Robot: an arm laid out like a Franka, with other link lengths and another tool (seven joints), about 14 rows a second.
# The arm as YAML. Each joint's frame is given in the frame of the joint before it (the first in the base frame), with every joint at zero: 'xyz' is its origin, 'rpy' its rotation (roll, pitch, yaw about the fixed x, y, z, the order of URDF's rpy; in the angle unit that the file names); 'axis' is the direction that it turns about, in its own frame. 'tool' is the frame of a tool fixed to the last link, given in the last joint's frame.
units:
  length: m
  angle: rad
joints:
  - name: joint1
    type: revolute
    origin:
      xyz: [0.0, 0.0, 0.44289]
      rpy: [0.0, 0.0, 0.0]
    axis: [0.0, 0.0, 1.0]
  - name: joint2
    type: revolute
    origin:
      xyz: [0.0, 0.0, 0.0]
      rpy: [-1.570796, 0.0, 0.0]
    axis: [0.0, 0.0, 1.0]
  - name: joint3
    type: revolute
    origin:
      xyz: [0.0, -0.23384, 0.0]
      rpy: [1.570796, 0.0, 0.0]
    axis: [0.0, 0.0, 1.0]
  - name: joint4
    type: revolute
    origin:
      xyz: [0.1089, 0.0, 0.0]
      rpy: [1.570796, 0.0, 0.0]
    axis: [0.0, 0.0, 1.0]
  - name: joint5
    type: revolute
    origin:
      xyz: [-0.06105, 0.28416, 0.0]
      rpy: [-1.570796, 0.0, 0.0]
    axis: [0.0, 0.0, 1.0]
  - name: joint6
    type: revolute
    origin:
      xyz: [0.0, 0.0, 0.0]
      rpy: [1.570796, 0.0, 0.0]
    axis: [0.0, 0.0, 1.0]
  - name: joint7
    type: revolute
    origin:
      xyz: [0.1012, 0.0, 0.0]
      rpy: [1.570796, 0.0, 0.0]
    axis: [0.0, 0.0, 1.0]
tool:
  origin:
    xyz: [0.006, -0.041, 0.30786]
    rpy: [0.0, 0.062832, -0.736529]
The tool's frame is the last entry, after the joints.
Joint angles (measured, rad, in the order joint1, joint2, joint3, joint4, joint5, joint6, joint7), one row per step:
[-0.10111, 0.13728, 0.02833, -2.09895, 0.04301, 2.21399, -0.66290]
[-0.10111, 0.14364, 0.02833, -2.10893, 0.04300, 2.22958, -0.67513]
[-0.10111, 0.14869, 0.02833, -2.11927, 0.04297, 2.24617, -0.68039]
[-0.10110, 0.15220, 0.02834, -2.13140, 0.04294, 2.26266, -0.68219]
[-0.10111, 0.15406, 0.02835, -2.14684, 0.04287, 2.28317, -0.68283]
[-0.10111, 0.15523, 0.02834, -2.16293, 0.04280, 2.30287, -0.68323]
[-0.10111, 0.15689, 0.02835, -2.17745, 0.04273, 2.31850, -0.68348]
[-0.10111, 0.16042, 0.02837, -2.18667, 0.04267, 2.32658, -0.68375]
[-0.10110, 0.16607, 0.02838, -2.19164, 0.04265, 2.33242, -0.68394]
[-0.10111, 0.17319, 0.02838, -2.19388, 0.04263, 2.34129, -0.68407]
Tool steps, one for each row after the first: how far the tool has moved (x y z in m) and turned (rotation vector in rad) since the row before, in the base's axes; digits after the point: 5 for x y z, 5 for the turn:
[-0.00142, -0.00026, -0.00521, 0.00004, 0.00029, 0.01168]
[-0.00079, -0.00019, -0.00461, -0.00032, -0.00136, 0.00470]
[-0.00119, -0.00009, -0.00446, -0.00041, -0.00087, 0.00128]
[-0.00108, -0.00015, -0.00444, -0.00080, -0.00316, 0.00000]
[-0.00153, -0.00011, -0.00435, -0.00076, -0.00239, -0.00020]
[-0.00225, 0.00000, -0.00433, -0.00042, 0.00059, -0.00018]
[-0.00265, 0.00013, -0.00401, 0.00016, 0.00467, 0.00009]
[-0.00193, 0.00012, -0.00378, 0.00032, 0.00477, 0.00004]
[-0.00013, -0.00005, -0.00336, -0.00004, 0.00050, -0.00016]

